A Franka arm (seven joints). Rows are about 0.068 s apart.
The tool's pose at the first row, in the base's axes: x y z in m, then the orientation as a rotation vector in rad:
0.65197 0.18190 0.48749 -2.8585 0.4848 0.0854
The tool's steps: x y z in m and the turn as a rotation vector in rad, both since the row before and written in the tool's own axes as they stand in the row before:
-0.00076 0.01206 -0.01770 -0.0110 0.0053 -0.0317
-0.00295 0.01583 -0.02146 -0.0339 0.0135 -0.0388
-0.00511 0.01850 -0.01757 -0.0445 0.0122 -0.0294
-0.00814 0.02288 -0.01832 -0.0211 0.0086 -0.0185
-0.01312 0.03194 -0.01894 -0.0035 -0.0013 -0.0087
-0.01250 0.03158 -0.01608 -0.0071 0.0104 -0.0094
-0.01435 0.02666 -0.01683 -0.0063 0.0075 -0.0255
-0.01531 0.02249 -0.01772 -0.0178 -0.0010 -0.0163
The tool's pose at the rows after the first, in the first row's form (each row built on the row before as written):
0.64756 0.16676 0.50200 -2.8768 0.4412 0.0751
0.64031 0.14792 0.51967 -2.9195 0.3901 0.0572
0.63072 0.12825 0.53375 -2.9700 0.3522 0.0444
0.61765 0.10534 0.54891 -2.9948 0.3273 0.0335
0.59808 0.07476 0.56416 -2.9994 0.3144 0.0352
0.57945 0.04463 0.57671 -3.0089 0.3019 0.0199
0.56011 0.01953 0.59070 -3.0193 0.2647 0.0073
0.54104 -0.00179 0.60607 -3.0389 0.2412 0.0098

